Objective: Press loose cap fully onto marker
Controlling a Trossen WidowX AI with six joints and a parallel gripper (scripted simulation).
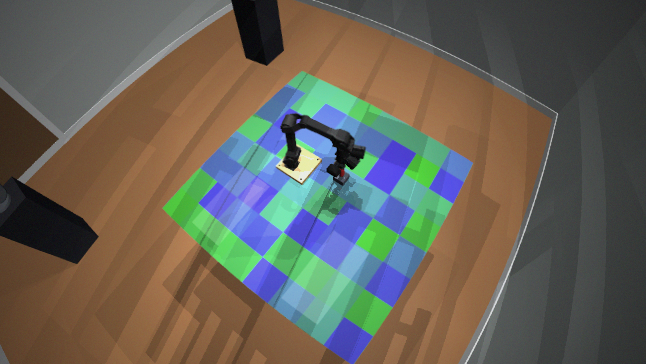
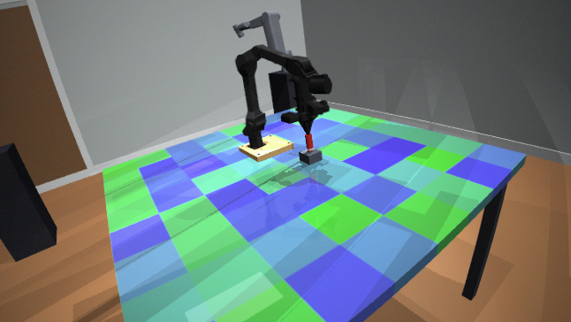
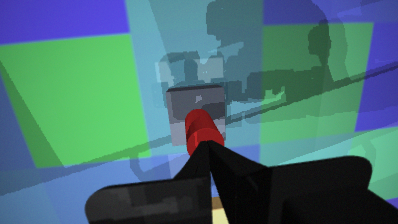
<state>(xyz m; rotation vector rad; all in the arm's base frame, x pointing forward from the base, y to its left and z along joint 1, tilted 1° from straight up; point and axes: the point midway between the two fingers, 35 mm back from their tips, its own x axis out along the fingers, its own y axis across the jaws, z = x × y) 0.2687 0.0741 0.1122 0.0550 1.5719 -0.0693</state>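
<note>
Now: the red cap 30 mm below my gripper tip. The rest, counted from my gripper tip: dark holder block: 90 mm below; then red marker: 30 mm below.
</note>
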